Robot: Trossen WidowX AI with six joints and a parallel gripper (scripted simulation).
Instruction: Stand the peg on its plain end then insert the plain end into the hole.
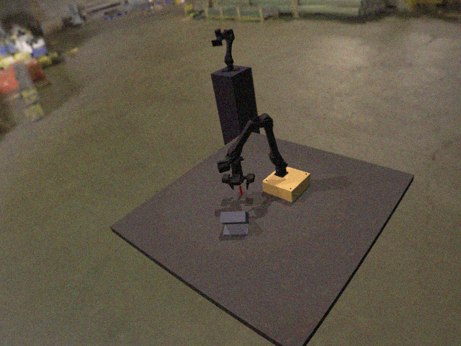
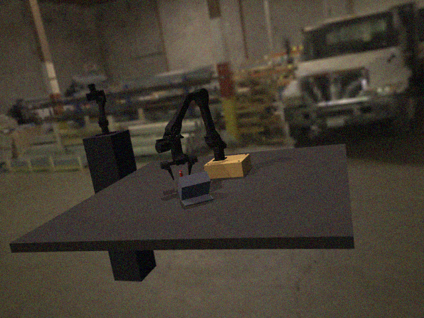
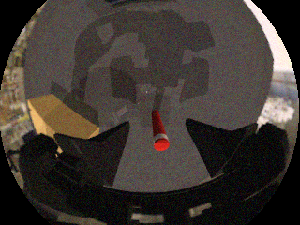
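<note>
Now: the grey sloped panel 22 cm ahead of my gripper tip, 16 cm to the left of it and 2 cm above it. Also, from my gripper tip: red peg 2 cm above; low grey foot 23 cm ahead, 17 cm to the left, 4 cm below.
</note>
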